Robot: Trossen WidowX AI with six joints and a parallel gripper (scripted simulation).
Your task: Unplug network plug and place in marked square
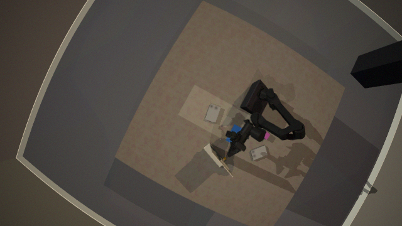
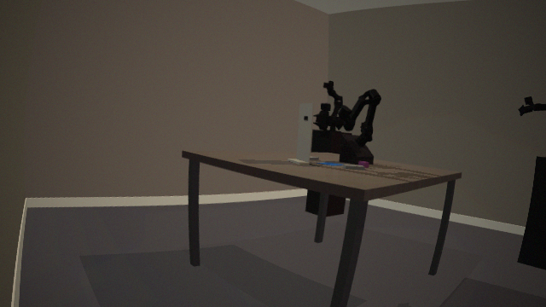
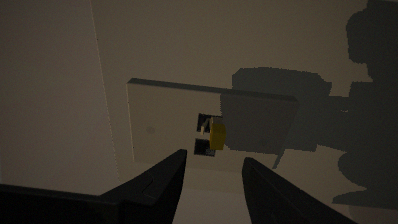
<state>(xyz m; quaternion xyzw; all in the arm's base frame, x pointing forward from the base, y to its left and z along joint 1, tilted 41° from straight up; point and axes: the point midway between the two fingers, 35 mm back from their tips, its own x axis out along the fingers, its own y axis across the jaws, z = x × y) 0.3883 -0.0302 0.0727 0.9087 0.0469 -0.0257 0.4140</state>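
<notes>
Right now the network plug is 3 cm ahead of my gripper tip and 1 cm to the right of it. Round my gripper tip: upright white panel: 5 cm ahead, 1 cm to the right, 9 cm below; then blue marked square: 12 cm behind, 3 cm to the left, 23 cm below.
</notes>
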